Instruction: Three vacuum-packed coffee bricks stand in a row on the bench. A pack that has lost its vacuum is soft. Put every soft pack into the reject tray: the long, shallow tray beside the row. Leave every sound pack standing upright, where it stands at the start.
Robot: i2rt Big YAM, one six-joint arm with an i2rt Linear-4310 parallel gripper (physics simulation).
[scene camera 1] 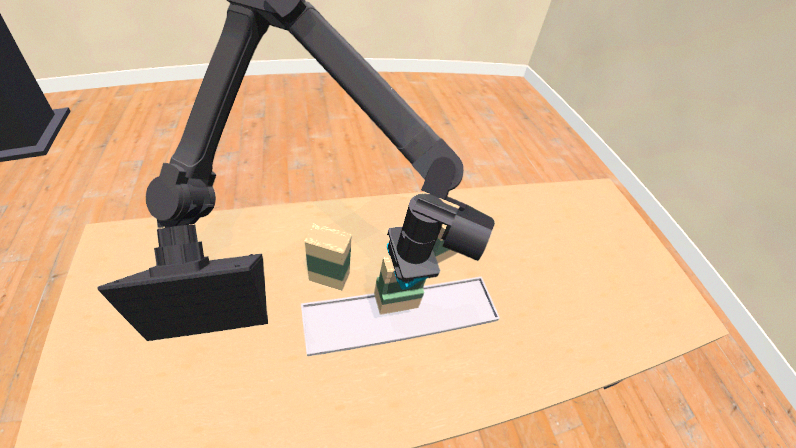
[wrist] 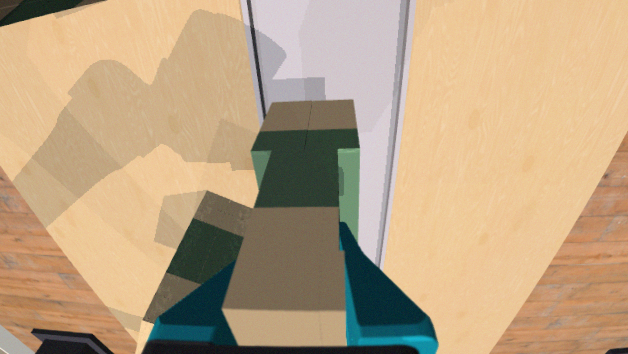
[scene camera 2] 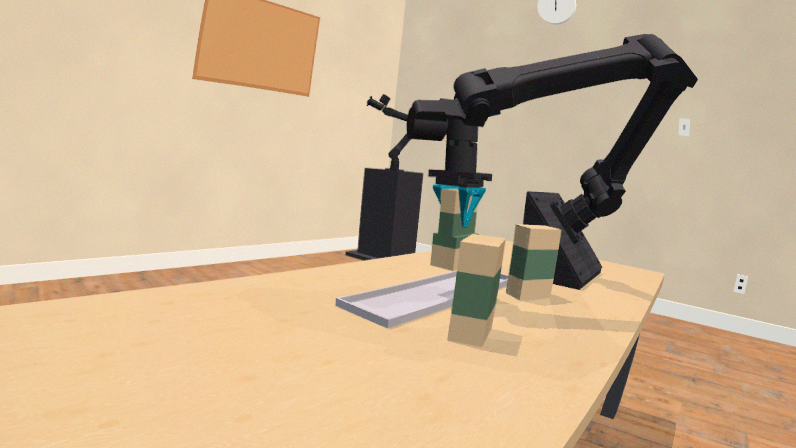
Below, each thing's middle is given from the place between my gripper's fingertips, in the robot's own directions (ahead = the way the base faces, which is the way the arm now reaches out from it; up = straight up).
Now: the reject tray (scene camera 1: 334, 325) 10 mm ahead of my hand, 10 mm to the right of it and 140 mm below it.
